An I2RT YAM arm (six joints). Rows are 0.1 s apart.
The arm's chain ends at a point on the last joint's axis. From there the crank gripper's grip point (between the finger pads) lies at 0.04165 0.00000 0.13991 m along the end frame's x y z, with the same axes.
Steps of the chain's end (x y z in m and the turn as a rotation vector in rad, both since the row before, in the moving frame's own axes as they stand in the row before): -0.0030, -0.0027, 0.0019, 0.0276, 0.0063, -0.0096; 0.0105, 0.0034, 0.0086, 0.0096, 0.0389, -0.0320; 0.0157, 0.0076, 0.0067, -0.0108, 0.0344, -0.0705; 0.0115, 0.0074, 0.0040, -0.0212, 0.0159, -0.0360; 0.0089, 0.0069, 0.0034, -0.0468, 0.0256, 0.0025; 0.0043, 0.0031, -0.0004, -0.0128, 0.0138, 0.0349; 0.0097, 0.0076, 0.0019, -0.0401, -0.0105, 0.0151
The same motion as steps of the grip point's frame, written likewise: -0.0021, -0.0070, 0.0016, 0.0276, 0.0063, -0.0096; 0.0159, 0.0006, 0.0069, 0.0096, 0.0389, -0.0320; 0.0204, 0.0060, 0.0052, -0.0108, 0.0344, -0.0705; 0.0137, 0.0088, 0.0033, -0.0212, 0.0159, -0.0360; 0.0125, 0.0135, 0.0021, -0.0468, 0.0256, 0.0025; 0.0062, 0.0064, -0.0010, -0.0128, 0.0138, 0.0349; 0.0082, 0.0138, 0.0022, -0.0401, -0.0105, 0.0151
